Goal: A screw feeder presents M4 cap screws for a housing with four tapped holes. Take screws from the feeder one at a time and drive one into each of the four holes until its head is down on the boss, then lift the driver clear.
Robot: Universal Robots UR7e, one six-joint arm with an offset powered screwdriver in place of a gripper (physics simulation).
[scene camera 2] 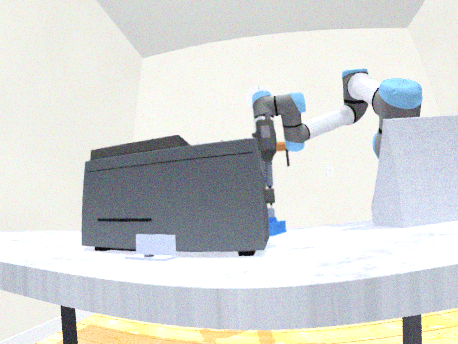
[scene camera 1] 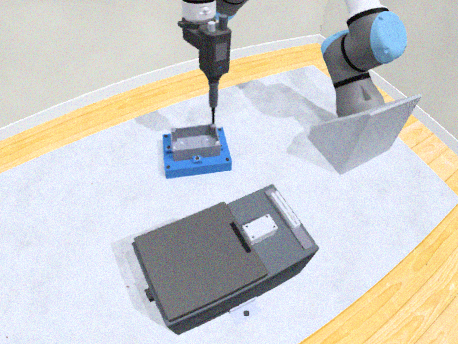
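The grey open-topped housing (scene camera 1: pixel 189 151) sits in the blue fixture (scene camera 1: pixel 197 170) (scene camera 2: pixel 278 227). My screwdriver (scene camera 1: pixel 213 123) (scene camera 2: pixel 270 185) points straight down, its thin dark bit at the housing's back right corner boss in scene camera 1. The bit's end meets that boss or stands right over it; the exact contact and any screw there are too small to make out. Whether screws sit in the other corner bosses cannot be told. The dark grey screw feeder (scene camera 1: pixel 200 260) (scene camera 2: pixel 175 200) stands in front of the fixture, with a white block (scene camera 1: pixel 260 228) on its top.
A pale grey angled panel (scene camera 1: pixel 367 132) (scene camera 2: pixel 420 170) stands at the right, in front of the arm's base. A small clear bracket (scene camera 2: pixel 155 244) stands at the feeder's front, with a small dark piece (scene camera 1: pixel 246 313) beside it. The white table edge (scene camera 2: pixel 225 305) curves along the front.
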